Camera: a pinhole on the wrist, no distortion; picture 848 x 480 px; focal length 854.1 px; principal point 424.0 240.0 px. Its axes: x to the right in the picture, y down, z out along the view. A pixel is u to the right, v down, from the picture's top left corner.
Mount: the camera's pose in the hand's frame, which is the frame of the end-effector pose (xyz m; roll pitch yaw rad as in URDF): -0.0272 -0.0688 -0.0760 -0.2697 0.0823 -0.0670
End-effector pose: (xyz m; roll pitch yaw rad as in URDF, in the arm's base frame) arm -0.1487 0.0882 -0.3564 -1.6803 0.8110 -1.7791
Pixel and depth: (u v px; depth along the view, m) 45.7 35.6 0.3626
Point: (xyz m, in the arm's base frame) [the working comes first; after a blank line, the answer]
In the camera's frame: -0.1606 -0.0868 0.3626

0.1766 0.1191 -0.2346
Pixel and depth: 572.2 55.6 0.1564
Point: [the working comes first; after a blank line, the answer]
In the camera's frame: 0.0271 -0.0338 0.1564

-0.0732 0.0233 -0.3296
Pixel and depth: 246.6 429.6 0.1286
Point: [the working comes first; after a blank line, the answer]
In the camera's frame: -0.0267 0.0285 0.1286

-0.1016 0.1054 -0.3264
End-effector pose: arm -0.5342 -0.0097 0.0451 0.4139 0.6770 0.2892
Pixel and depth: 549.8 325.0 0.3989
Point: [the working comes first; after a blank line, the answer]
In the camera's frame: 0.0588 0.0397 0.3989

-0.2882 0.0074 0.2303
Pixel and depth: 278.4 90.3 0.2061
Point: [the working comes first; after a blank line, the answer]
In the camera's frame: -0.0351 -0.0361 0.2061

-0.4766 -0.0944 0.1535
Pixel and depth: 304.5 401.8 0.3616
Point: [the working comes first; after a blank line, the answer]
In the camera's frame: -0.0506 0.0685 0.3616

-0.3946 0.0144 0.2832
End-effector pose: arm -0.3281 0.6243 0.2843 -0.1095 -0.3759 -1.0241
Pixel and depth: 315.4 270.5 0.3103
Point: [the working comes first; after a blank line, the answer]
In the camera's frame: -0.0395 0.0111 0.3103

-0.3448 0.7470 0.4742
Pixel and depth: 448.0 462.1 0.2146
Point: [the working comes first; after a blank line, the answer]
In the camera's frame: 0.0060 0.0558 0.2146

-0.3030 0.6846 0.3871
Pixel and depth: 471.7 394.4 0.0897
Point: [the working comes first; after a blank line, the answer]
In the camera's frame: 0.0050 0.0162 0.0897

-0.3611 0.6220 0.2877
